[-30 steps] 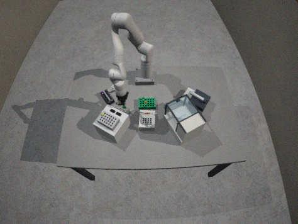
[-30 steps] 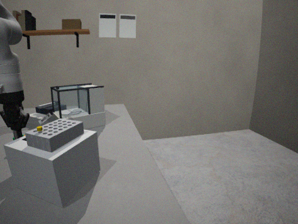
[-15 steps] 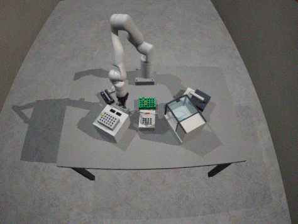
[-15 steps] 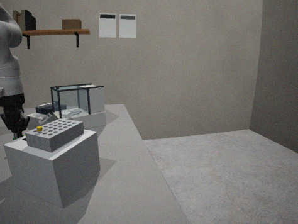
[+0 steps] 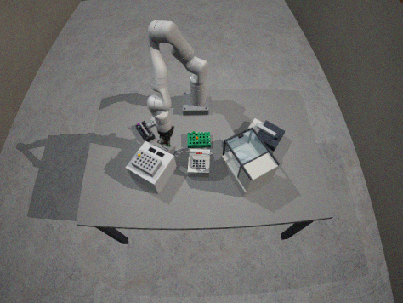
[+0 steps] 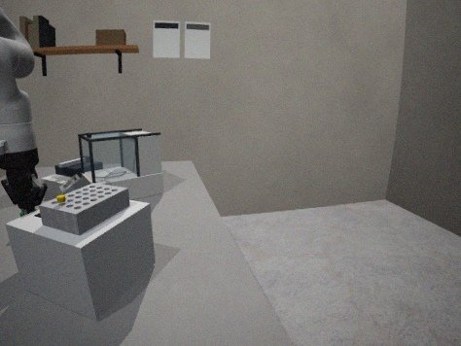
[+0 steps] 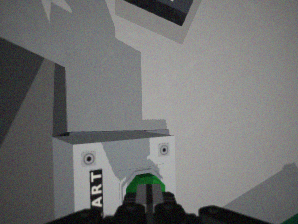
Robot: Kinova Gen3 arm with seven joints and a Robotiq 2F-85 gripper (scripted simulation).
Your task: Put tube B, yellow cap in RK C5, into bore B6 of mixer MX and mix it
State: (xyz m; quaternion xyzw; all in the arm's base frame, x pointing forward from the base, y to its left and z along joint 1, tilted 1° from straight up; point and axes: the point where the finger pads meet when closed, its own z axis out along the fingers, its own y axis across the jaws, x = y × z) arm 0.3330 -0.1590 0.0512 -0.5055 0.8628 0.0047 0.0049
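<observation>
My gripper is now 3 cm above the green start key. The rest, counted from my hand: dry block: 9 cm ahead, 17 cm to the left, 7 cm below; then grey mixer block: 16 cm ahead, 9 cm to the right, 5 cm above; then green tube rack: 6 cm behind, 16 cm to the left, 8 cm below.
</observation>
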